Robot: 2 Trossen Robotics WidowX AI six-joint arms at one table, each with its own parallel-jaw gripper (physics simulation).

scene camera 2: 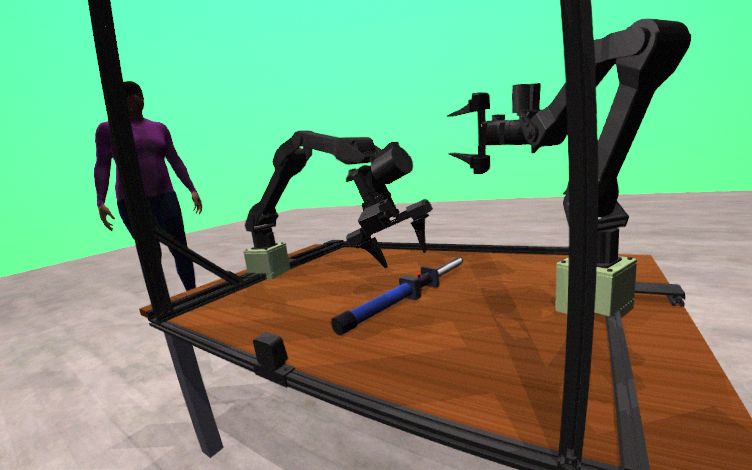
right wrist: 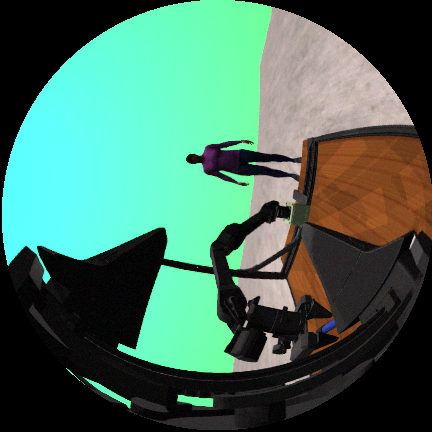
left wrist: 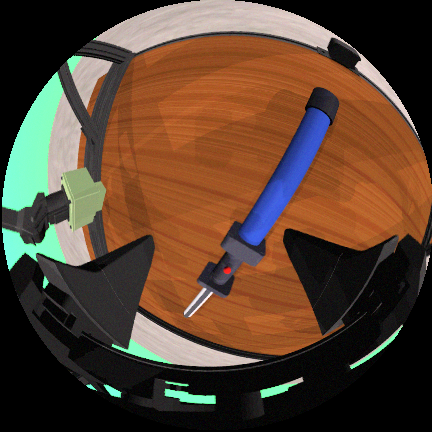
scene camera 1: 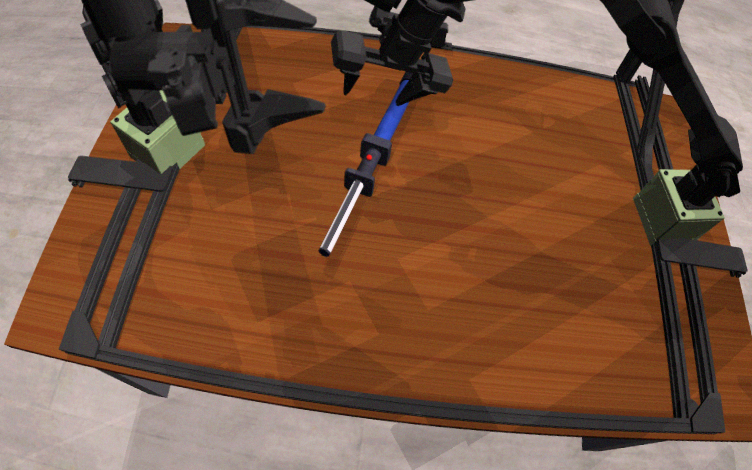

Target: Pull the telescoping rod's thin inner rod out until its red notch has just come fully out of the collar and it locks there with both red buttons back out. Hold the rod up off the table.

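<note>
The telescoping rod's blue tube (scene camera 1: 392,123) (scene camera 2: 382,303) (left wrist: 286,180) (right wrist: 328,326) lies on the table. Its dark collar (scene camera 1: 364,167) (left wrist: 218,274) has square flanges at both ends; one red button (scene camera 1: 369,156) (scene camera 2: 418,274) (left wrist: 227,270) shows. The thin silvery inner rod (scene camera 1: 342,217) (scene camera 2: 450,266) (left wrist: 197,302) sticks out of the collar; no red notch shows on it. My left gripper (scene camera 1: 373,98) (scene camera 2: 405,258) (left wrist: 219,239) is open and empty, above the rod, fingers pointing down. My right gripper (scene camera 1: 319,64) (scene camera 2: 449,134) is open and empty, high above the table, fingers pointing sideways.
The wooden table (scene camera 1: 526,343) (scene camera 2: 499,354) is edged by a black metal frame (scene camera 1: 388,397). A dark upright post (scene camera 2: 576,221) stands near the right arm in scene camera 2. A small black block (scene camera 2: 270,350) sits on the frame. A person (scene camera 2: 146,144) (right wrist: 222,159) stands beyond the table.
</note>
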